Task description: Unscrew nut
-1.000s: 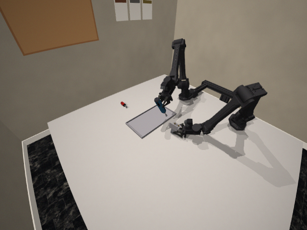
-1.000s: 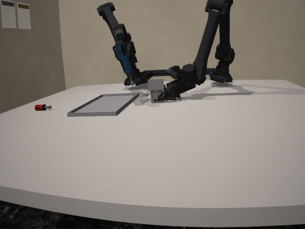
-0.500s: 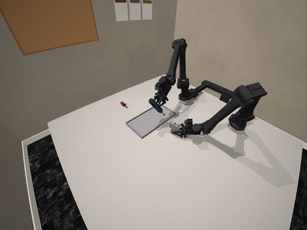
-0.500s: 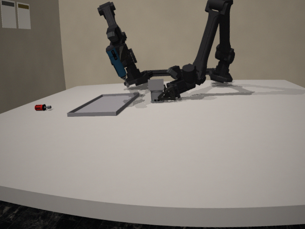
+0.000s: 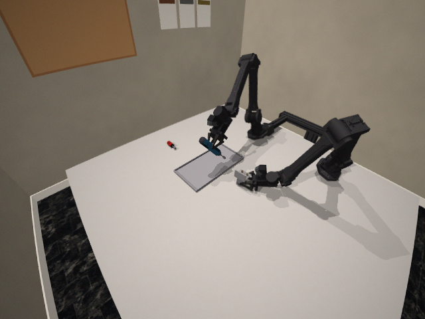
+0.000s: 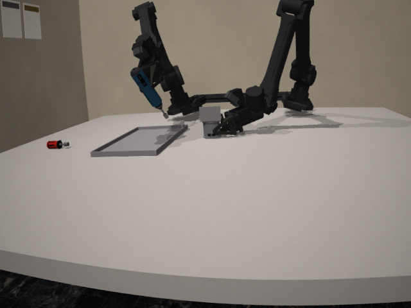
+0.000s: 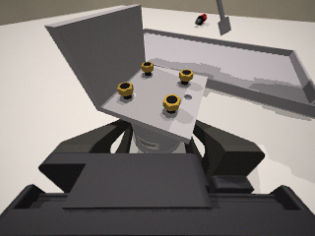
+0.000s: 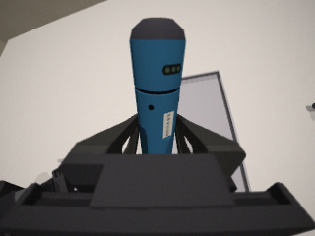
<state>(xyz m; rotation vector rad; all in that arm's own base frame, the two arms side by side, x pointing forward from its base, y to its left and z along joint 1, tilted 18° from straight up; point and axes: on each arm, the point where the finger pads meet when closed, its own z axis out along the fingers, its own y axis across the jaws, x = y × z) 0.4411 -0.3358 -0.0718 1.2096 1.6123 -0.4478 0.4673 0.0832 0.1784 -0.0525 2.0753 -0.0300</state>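
My left gripper is now 10 mm below the joint module. From my left hand the other things lie so: short red-handled tool (90 mm ahead, 570 mm to the right, 10 mm below); l-shaped bracket (50 mm above); grey tray (30 mm ahead, 240 mm to the right, 20 mm below).
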